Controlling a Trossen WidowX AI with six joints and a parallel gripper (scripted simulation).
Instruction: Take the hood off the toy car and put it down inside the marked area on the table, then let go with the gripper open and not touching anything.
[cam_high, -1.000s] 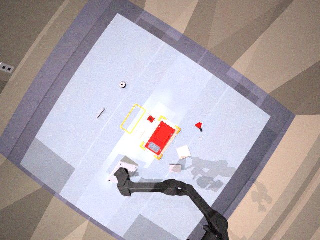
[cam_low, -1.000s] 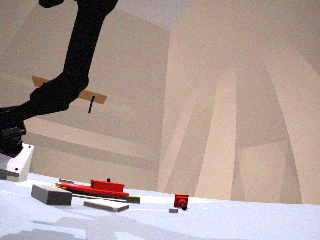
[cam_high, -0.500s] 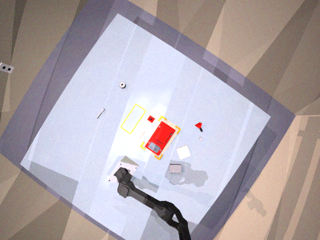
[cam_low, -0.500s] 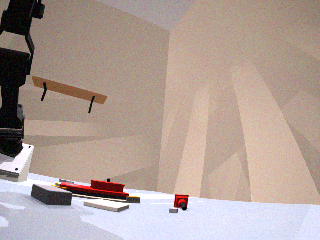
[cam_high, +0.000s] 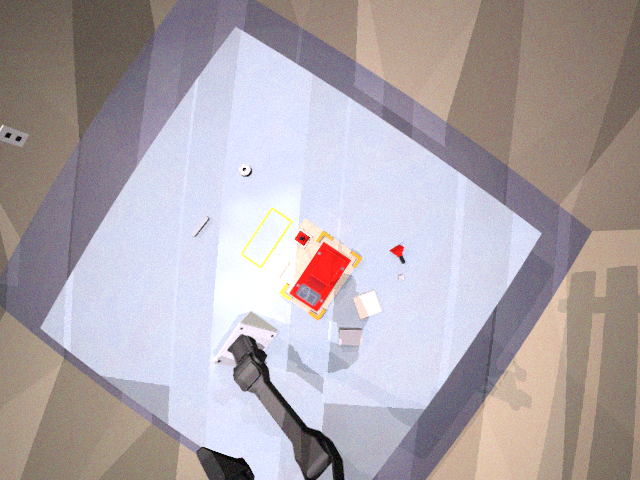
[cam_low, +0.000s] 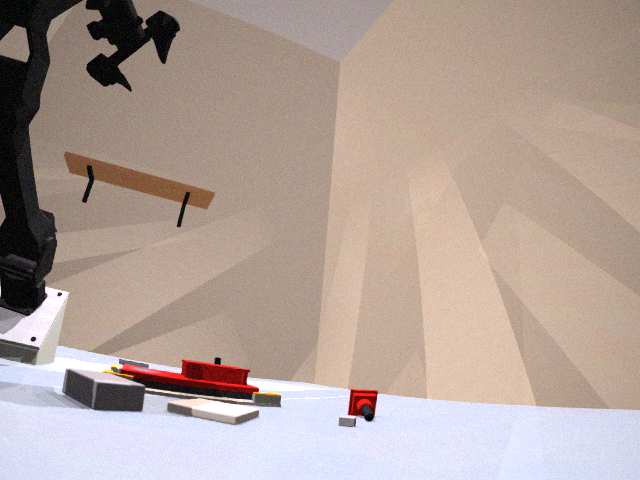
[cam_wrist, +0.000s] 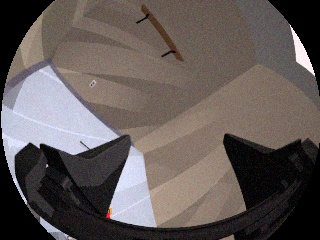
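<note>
The red hood lies 53 cm below my gripper tip and 25 cm ahead of it. The rest, counted from my gripper tip: thin bar 56 cm below, 40 cm to the left, 7 cm ahead; beige plate 56 cm below, 24 cm ahead, 18 cm to the right.
</note>
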